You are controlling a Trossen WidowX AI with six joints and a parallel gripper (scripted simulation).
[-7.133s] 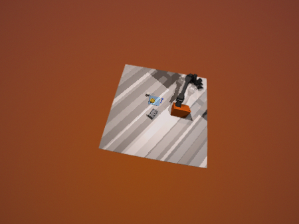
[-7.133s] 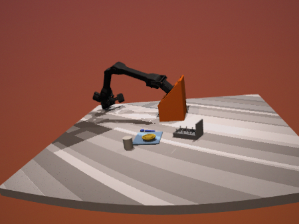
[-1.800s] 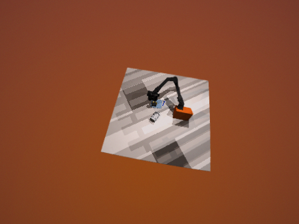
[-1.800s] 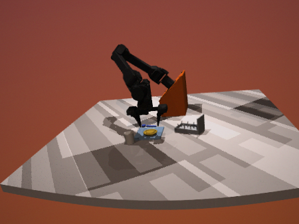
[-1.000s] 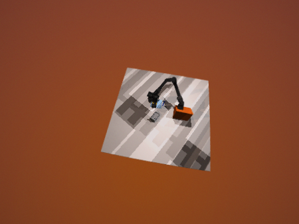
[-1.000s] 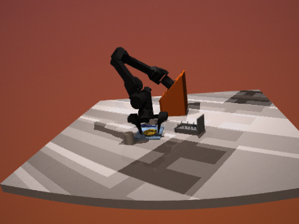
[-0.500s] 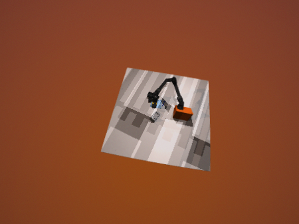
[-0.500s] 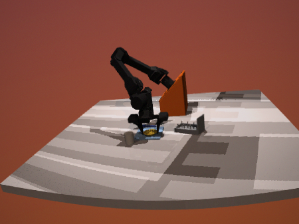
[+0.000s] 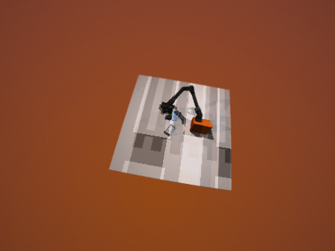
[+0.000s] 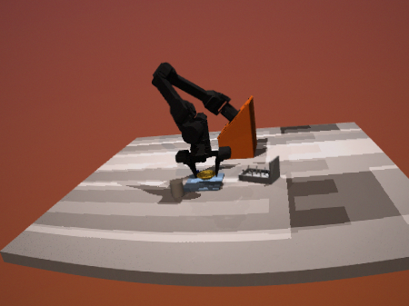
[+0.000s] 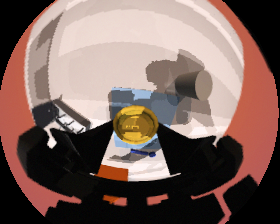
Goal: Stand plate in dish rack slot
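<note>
Right now my gripper tip is 20 mm past the light blue mat, 20 mm to the left of it and 30 mm above it. Round my gripper tip: yellow plate 10 mm above; blue utensil 120 mm behind, 60 mm to the right, 30 mm below; beige cup 90 mm ahead, 80 mm to the right.
</note>
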